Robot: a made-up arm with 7 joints. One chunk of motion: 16 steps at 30 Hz.
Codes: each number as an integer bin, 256 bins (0 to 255) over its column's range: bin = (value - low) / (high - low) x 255, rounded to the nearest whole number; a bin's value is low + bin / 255 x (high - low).
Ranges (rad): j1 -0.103..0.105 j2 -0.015..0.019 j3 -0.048..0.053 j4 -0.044..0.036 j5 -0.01..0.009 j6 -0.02..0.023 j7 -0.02..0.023
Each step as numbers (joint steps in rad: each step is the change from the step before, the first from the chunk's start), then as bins.
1 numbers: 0.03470 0.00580 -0.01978 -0.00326 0.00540 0.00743 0.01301
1 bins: 169 156 71 130 207 163 196
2 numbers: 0.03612 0.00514 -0.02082 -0.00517 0.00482 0.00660 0.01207
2 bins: 171 151 69 124 199 158 190
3 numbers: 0.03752 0.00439 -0.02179 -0.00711 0.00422 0.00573 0.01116
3 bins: 172 145 66 118 191 153 185
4 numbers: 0.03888 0.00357 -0.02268 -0.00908 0.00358 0.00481 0.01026
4 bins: 174 139 64 111 182 147 179
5 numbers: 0.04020 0.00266 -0.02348 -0.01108 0.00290 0.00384 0.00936
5 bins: 176 132 62 105 173 141 174
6 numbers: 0.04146 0.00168 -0.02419 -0.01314 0.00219 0.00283 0.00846
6 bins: 177 125 60 98 164 135 169
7 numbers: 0.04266 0.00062 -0.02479 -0.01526 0.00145 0.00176 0.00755
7 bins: 179 117 59 92 154 129 163
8 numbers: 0.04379 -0.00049 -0.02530 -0.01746 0.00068 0.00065 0.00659
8 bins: 180 109 57 85 143 122 158
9 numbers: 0.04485 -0.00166 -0.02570 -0.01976 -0.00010 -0.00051 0.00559
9 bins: 181 100 56 77 133 116 152
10 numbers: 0.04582 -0.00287 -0.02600 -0.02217 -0.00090 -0.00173 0.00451
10 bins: 182 91 56 70 122 108 145
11 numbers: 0.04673 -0.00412 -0.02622 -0.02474 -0.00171 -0.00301 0.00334
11 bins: 184 82 55 61 111 101 138
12 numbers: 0.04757 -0.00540 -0.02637 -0.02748 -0.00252 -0.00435 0.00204
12 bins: 185 72 55 53 100 93 131
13 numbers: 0.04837 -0.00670 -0.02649 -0.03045 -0.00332 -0.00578 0.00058
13 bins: 186 62 54 43 90 84 122
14 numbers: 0.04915 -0.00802 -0.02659 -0.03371 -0.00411 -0.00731 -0.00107
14 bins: 187 52 54 33 79 75 112
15 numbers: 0.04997 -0.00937 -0.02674 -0.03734 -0.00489 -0.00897 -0.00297
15 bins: 188 42 54 21 69 65 101
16 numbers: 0.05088 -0.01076 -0.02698 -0.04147 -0.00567 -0.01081 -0.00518
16 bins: 189 32 53 8 58 54 88
